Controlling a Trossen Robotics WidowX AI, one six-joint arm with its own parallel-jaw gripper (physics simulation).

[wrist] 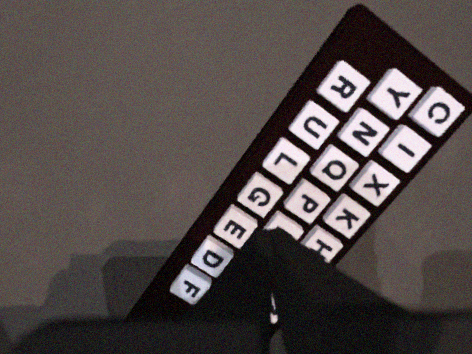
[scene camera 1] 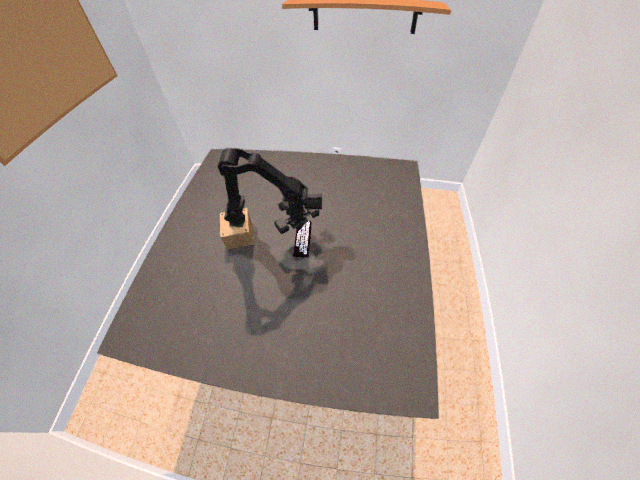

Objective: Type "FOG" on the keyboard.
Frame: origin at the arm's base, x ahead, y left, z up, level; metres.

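Seen in the pictures: gripper, between the fingertips: (wrist: 267,241) (scene camera 1: 298,229); arm's base, origin of its link: (scene camera 1: 237,220).
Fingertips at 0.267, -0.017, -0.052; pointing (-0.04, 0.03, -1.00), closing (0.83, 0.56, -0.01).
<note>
Offsets run from my fingertips to a thing's middle, as dx, dy, dz. Level surfaces: height alone.
The keyboard (scene camera 1: 301,254) (wrist: 357,37) is a narrow dark board with white letter keys, lying on the dark table. In the wrist view it runs diagonally from lower left to upper right. The G key {-0.002, +0.002, -0.038} (wrist: 260,195) shows in the outer row, with the E key {-0.003, -0.016, -0.038} (wrist: 236,227), the D key {-0.003, -0.034, -0.038} (wrist: 212,256) and the F key {-0.004, -0.053, -0.038} (wrist: 190,285) below it. My gripper (scene camera 1: 300,224) (wrist: 267,241) is shut and empty. Its tips appear over the partly covered key beside E and below P, hiding the lower keys of the inner rows. The O key does not show in the wrist view; whether the tips touch a key cannot be told.
The arm stands on a wooden block (scene camera 1: 237,239) left of the keyboard, on the dark table top {dz -0.051} (scene camera 1: 361,335). An orange shelf (scene camera 1: 361,6) is on the back wall, and a brown panel (scene camera 1: 46,72) is at the upper left. Shadows of the arm fall around the keyboard.
</note>
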